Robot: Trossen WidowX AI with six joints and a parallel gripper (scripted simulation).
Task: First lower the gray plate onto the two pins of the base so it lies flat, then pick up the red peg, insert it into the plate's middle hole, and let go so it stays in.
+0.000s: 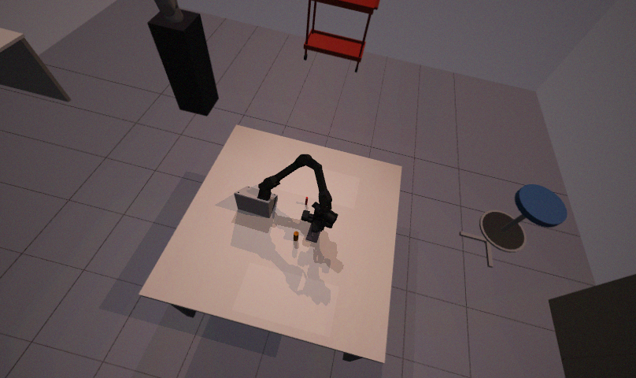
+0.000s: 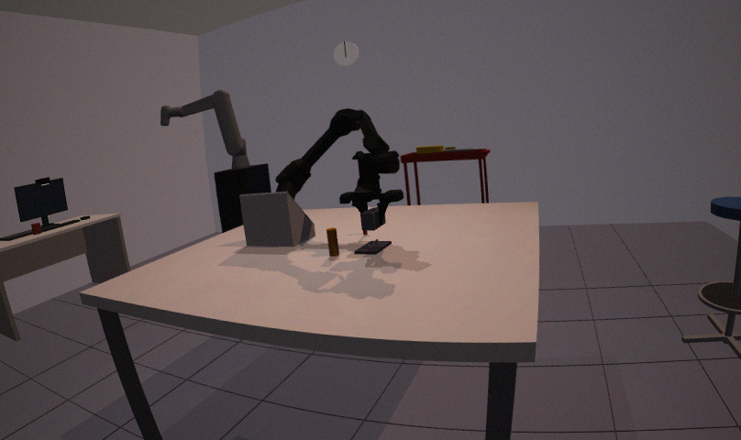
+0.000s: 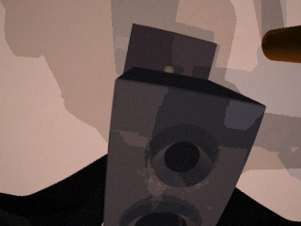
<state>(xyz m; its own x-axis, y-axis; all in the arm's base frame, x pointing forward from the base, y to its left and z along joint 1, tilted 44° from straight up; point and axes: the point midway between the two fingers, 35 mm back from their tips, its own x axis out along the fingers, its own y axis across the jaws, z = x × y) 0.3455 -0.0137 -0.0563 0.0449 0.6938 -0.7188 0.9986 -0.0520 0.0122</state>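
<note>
Right now my gripper tip is 2 cm to the left of the dark base and 6 cm above it. Round my gripper tip: gray plate: 3 cm above; then orange cylinder: 10 cm behind, 9 cm to the right, 3 cm below; then red peg: 10 cm behind, 17 cm to the left, 3 cm below.
</note>
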